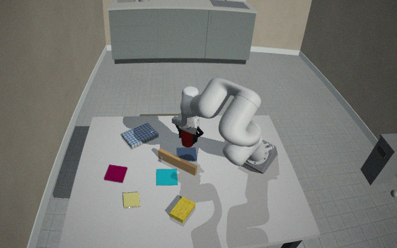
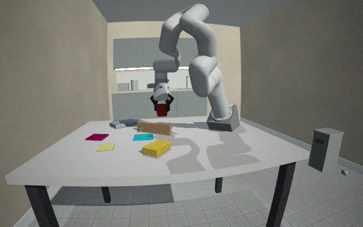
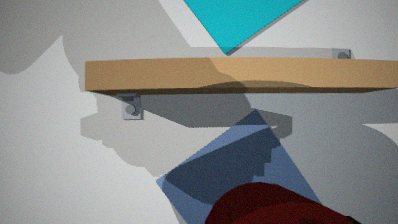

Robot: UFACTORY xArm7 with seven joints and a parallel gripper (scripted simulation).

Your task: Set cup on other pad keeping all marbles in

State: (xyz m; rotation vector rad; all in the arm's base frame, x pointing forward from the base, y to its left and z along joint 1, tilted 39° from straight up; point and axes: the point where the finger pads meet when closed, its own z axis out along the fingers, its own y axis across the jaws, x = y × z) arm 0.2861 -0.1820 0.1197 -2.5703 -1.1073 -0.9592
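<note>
Now: the blue marble 30 mm below my hand and 20 mm behind it. The rest, counted from my hand: green marble 30 mm below; wooden rail 110 mm below, 80 mm to the left, 60 mm ahead; red cup 20 mm below.
</note>
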